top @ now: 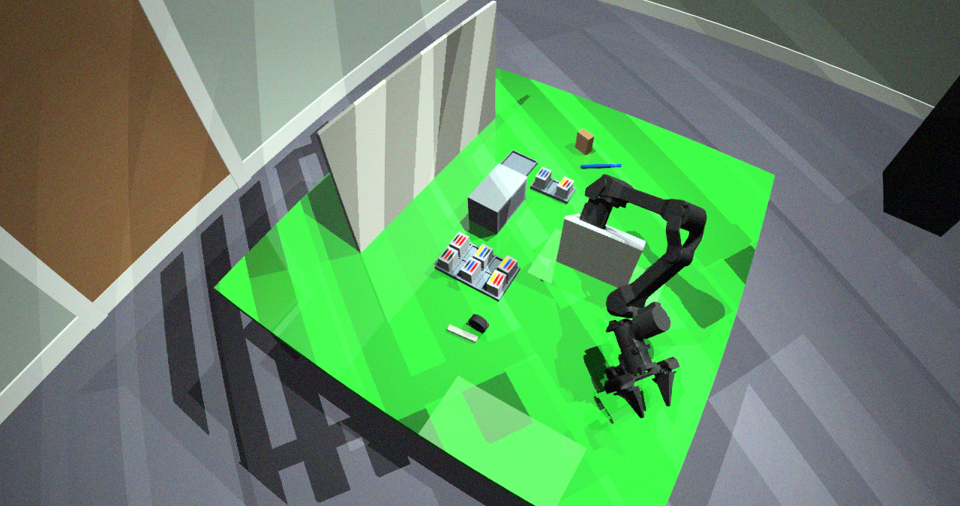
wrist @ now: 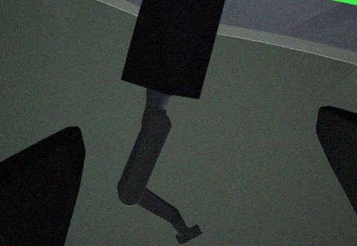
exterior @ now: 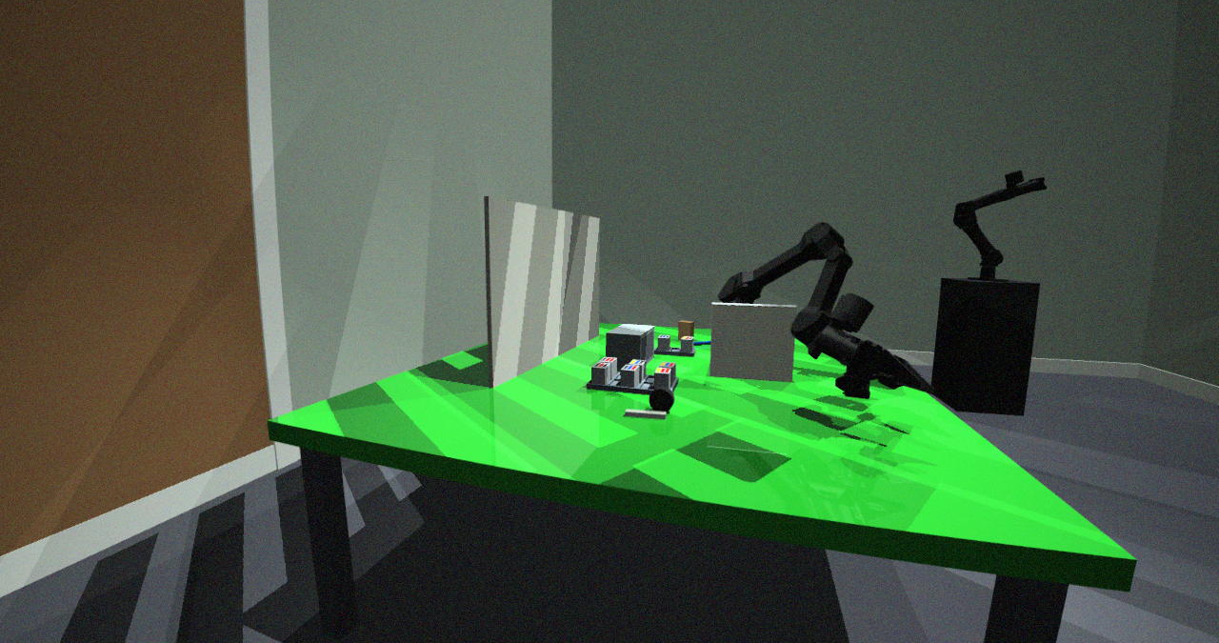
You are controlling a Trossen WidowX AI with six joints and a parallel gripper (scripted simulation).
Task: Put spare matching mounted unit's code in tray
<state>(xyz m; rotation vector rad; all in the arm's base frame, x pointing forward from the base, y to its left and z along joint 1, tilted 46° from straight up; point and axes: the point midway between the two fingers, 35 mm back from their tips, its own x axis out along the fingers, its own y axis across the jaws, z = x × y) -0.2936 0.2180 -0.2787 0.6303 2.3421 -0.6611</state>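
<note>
My gripper tip is now 460 mm short of the spare, 550 mm to the left of it and 60 mm above it. Round my gripper tip: black tape roll: 470 mm ahead, 40 mm to the right, 70 mm below; then rack: 500 mm ahead, 550 mm to the right, 90 mm below; then mounted unit: 610 mm ahead, 390 mm to the right, 40 mm below.
</note>
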